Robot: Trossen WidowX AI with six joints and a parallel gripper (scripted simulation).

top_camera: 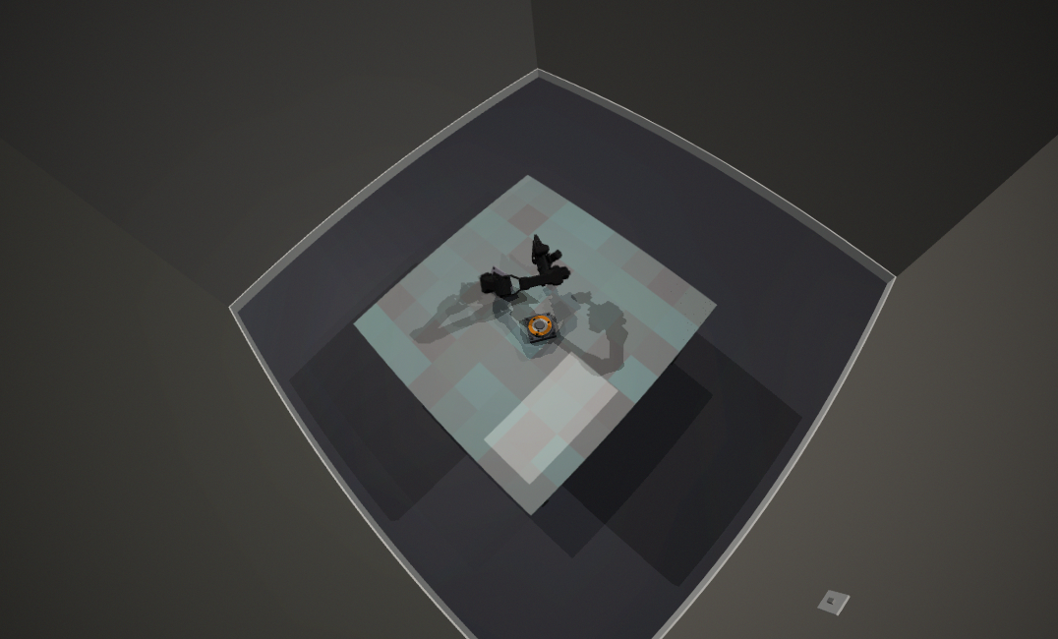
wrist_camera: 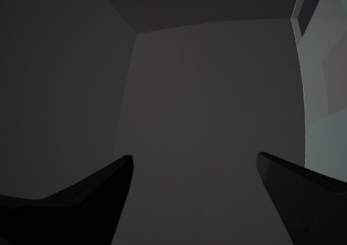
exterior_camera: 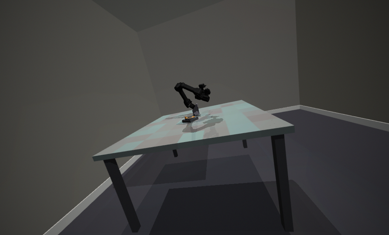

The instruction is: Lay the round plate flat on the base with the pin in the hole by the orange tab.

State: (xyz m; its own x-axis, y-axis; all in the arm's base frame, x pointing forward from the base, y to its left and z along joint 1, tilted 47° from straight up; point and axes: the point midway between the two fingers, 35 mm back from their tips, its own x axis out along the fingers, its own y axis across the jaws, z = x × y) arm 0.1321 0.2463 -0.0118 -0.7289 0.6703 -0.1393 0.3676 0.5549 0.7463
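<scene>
Now: gripper tip 260 mm above the base, 250 mm to the left of it and 190 mm short of it.
</scene>
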